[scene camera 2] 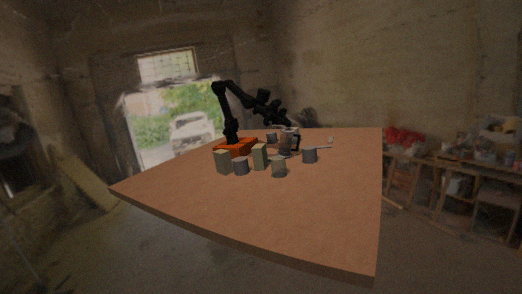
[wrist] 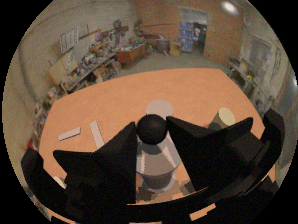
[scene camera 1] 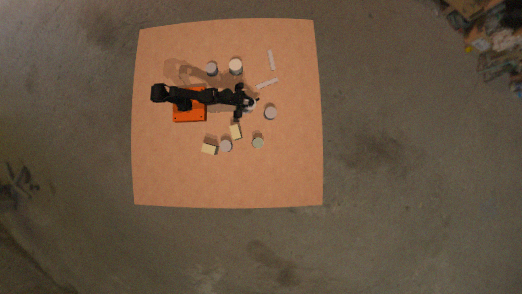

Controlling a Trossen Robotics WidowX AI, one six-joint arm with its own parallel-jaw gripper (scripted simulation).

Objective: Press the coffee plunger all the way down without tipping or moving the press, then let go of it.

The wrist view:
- my gripper: 151, 123
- coffee press: 157, 159
